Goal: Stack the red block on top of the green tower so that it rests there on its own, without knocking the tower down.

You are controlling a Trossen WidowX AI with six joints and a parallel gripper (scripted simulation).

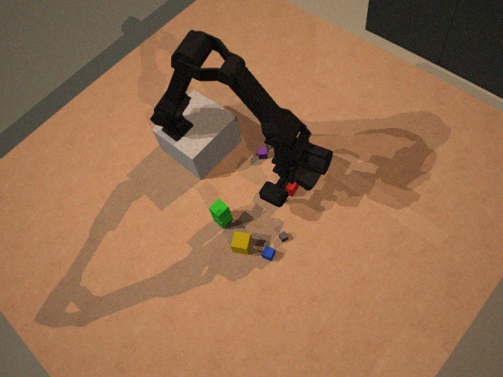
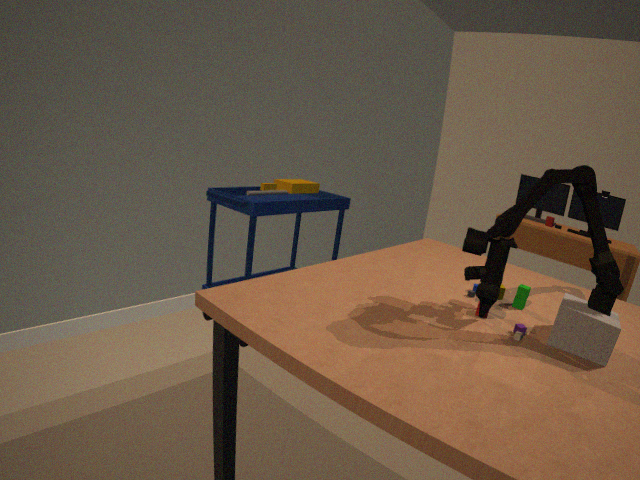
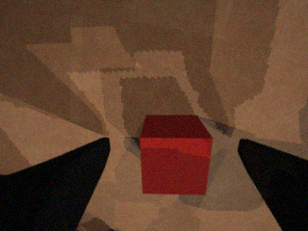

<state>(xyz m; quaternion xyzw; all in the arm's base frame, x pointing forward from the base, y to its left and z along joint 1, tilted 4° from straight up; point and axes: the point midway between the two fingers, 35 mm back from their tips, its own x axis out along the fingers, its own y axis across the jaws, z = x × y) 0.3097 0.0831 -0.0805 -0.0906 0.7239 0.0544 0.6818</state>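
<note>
My gripper tip is 1 cm below the red block. The rest, counted from my gripper tip: purple block 13 cm behind, 4 cm to the left; then blue block 8 cm ahead, 17 cm to the right; then small grey block 8 cm ahead, 11 cm to the right.
</note>
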